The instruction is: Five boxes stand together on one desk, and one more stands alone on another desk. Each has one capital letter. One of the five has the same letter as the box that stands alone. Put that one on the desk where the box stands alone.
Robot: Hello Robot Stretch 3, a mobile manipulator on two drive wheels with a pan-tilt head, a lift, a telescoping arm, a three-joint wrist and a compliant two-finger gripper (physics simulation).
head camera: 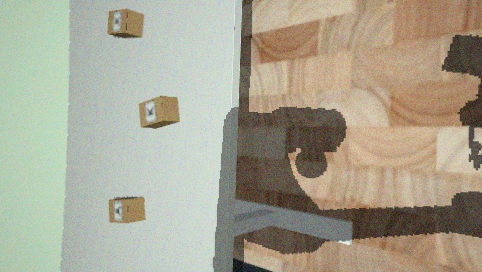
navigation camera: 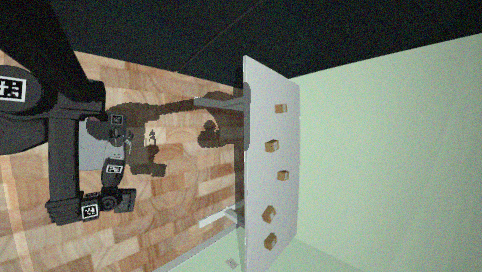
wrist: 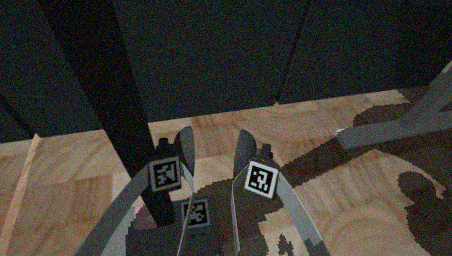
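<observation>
In the head camera view, three brown boxes stand on a pale desk. The upper box seems to read X, the middle box reads K, and the lower box seems to read A; their labels are small and blurred. The navigation view shows several boxes on this desk, including one near its top end and two near its bottom end; their letters cannot be read there. My gripper is open and empty, over my base, apart from the desk. The lone box does not show.
The desk's grey legs and feet reach out over the wooden floor. A pale green wall stands behind the desk. A dark wall runs past the desk's end. My dark mast crosses the wrist view.
</observation>
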